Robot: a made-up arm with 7 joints.
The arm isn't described. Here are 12 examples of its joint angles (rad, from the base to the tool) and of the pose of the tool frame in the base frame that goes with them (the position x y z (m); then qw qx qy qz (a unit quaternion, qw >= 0)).
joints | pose
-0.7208 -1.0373 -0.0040 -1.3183 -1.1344 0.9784 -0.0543 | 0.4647 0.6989 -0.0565 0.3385 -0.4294 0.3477 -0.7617
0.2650 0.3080 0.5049 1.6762 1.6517 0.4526 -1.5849 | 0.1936 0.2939 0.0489 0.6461 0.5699 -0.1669 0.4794
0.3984 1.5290 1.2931 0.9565 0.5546 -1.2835 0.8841 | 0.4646 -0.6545 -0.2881 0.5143 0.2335 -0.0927 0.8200
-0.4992 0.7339 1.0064 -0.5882 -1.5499 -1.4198 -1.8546 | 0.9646 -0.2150 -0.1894 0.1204 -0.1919 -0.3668 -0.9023
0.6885 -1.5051 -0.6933 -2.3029 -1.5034 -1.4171 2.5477 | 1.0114 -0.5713 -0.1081 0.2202 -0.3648 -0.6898 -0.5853
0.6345 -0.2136 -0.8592 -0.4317 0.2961 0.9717 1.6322 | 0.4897 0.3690 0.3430 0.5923 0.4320 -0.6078 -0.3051
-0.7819 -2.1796 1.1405 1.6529 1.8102 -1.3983 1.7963 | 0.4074 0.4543 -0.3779 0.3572 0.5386 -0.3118 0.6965
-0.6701 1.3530 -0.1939 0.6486 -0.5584 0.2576 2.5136 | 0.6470 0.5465 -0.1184 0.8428 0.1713 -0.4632 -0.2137
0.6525 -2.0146 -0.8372 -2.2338 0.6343 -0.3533 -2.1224 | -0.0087 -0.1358 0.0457 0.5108 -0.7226 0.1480 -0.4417
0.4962 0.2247 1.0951 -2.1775 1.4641 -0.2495 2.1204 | 0.3252 -0.6345 0.6241 0.0802 0.8150 0.5236 -0.2349
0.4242 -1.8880 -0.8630 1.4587 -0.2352 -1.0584 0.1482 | 0.0509 0.5600 0.5798 0.2985 0.8313 -0.4668 -0.0435
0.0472 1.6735 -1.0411 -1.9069 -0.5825 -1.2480 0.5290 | 1.2191 0.2061 0.4303 0.2925 0.1809 -0.7819 -0.5200
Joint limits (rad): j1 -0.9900..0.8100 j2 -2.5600..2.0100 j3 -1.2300..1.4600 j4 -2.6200..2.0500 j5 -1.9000..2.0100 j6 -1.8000..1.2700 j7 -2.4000..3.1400
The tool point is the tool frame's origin. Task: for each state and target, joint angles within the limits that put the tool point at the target. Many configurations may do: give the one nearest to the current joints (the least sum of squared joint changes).
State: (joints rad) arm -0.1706 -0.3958 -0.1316 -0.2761 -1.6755 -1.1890 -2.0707
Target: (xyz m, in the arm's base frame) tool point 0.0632 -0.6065 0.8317
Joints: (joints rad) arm 0.3846 -0.1411 -0.7110 -0.0348 -1.8252 -1.7702 -2.0315
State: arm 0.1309 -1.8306 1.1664 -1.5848 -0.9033 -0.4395 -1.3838
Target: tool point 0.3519 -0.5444 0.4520
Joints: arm 0.0758 -1.9445 1.1562 -1.4769 -1.0090 -0.5344 -1.3887
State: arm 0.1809 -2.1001 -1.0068 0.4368 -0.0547 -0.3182 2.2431
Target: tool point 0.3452 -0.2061 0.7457
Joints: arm 0.4089 -1.9082 -0.6718 0.6244 0.4752 -0.6013 2.1708
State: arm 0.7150 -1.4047 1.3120 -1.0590 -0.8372 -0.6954 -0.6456
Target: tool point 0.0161 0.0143 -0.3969
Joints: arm 0.8100 -0.5290 1.1416 -1.7300 -1.1905 -0.5754 -0.5346
